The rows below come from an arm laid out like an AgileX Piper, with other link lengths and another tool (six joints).
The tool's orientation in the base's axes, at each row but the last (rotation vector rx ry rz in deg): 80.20 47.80 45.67; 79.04 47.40 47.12; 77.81 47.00 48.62; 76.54 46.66 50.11; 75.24 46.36 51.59
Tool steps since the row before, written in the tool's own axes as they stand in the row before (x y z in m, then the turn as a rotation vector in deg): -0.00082 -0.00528 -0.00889 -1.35 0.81 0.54; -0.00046 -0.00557 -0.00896 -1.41 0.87 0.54; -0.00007 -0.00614 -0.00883 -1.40 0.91 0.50; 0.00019 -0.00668 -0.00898 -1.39 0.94 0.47; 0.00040 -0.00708 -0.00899 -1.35 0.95 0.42
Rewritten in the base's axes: -0.00819 0.00360 -0.00525 -0.19 -1.42 0.84; -0.00799 0.00381 -0.00576 -0.22 -1.47 0.90; -0.00758 0.00393 -0.00654 -0.25 -1.44 0.94; -0.00746 0.00406 -0.00730 -0.28 -1.42 0.97; -0.00722 0.00407 -0.00790 -0.31 -1.36 0.98
